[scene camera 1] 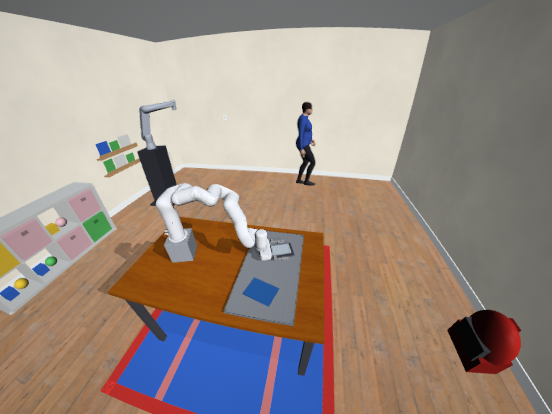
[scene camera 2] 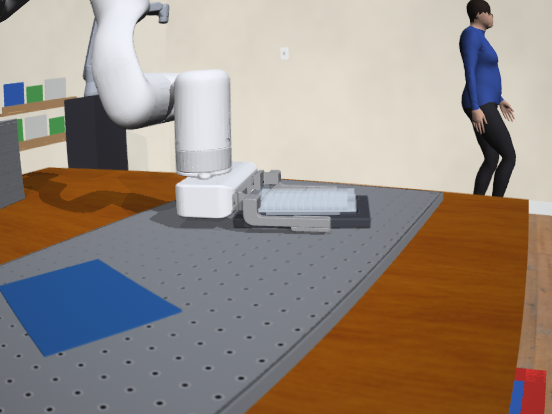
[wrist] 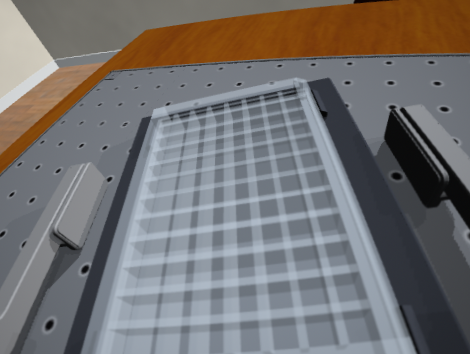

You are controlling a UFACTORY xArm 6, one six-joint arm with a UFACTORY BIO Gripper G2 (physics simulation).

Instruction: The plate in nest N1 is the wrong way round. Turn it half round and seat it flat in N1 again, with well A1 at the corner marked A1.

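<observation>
Scene camera 2 has the gripper [scene camera 2: 334, 207] in it, along with a clear well plate [scene camera 2: 300, 201]. On the wrist view, you get the plate [wrist: 240, 222] again.
</observation>
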